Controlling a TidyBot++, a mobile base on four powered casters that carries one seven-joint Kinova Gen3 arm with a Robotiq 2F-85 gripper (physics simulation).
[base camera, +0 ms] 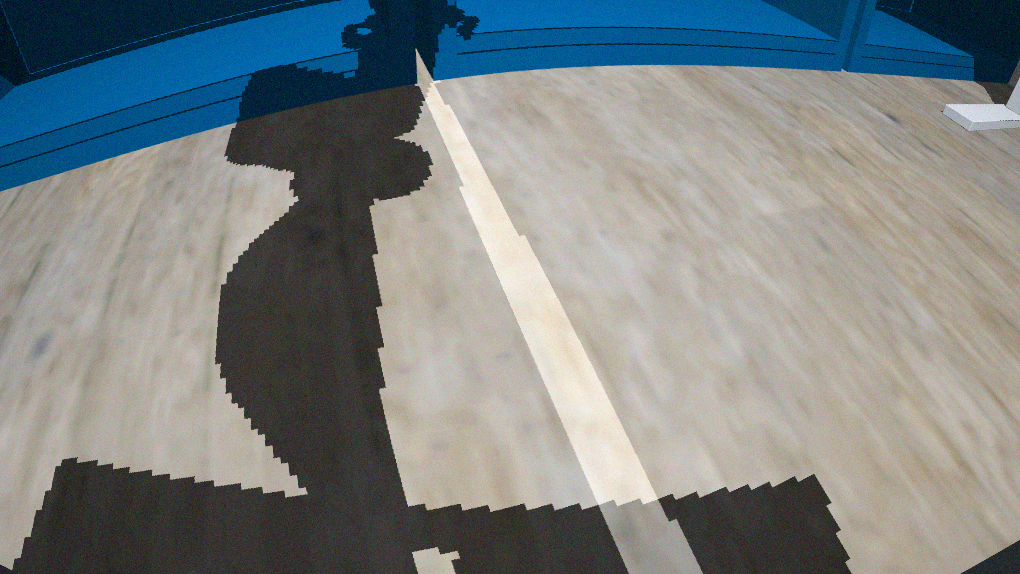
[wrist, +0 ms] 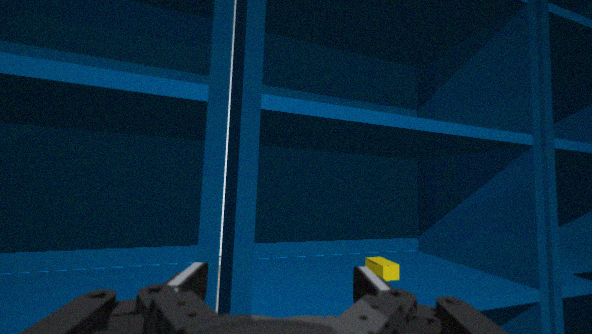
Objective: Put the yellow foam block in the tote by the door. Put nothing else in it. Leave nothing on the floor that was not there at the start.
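Places are measured from the arm's base along level axes (x ahead, y left, z up), in metres.
Pixels of known places: gripper, between the fingertips: point(wrist: 281, 281).
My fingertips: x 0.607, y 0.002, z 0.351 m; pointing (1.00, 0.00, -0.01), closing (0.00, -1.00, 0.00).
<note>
Behind a point stands the place of what it marks.
The yellow foam block point(wrist: 383, 269) {y -0.299, x 1.218, z 0.171 m} lies on a shelf board of the blue shelf unit point(wrist: 245, 150) {y 0.084, x 0.942, z 0.475 m} point(base camera: 641, 53) {y -0.248, x 1.040, z -0.373 m}, in the bay right of the double upright. My gripper point(wrist: 281, 281) {y 0.002, x 0.607, z 0.351 m} is open, with its fingers wide apart and no thing between them. In the wrist view the block shows just beyond and right of the right fingertip, whose pad stands close to its lower left edge in the picture; the distance between them cannot be told. The tote and the door do not show in either view.
In the base camera view the shelf unit's bottom edge runs along the far side of the wooden floor point(base camera: 713, 285) {y -0.201, x 0.485, z -0.397 m}. A white flat foot point(base camera: 980, 116) {y -1.086, x 1.015, z -0.372 m} of some furniture stands at the far right. The arm's shadow falls across the floor and onto the shelf unit. Upright dividers point(wrist: 546, 165) {y -0.804, x 1.205, z 0.504 m} bound the bay.
</note>
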